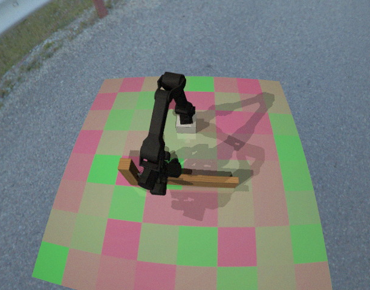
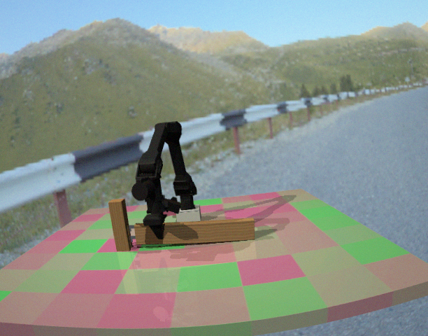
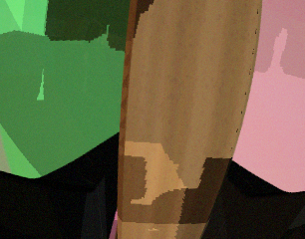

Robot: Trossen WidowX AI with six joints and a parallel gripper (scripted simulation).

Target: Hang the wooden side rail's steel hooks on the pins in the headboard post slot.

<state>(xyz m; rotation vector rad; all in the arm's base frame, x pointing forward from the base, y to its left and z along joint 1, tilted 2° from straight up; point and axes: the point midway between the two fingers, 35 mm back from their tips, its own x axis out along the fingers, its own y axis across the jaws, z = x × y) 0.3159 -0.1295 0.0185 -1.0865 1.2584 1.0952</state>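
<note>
Now: gripper tip 2 cm past the headboard post, 13 cm to the left of it and 4 cm below it.
</note>
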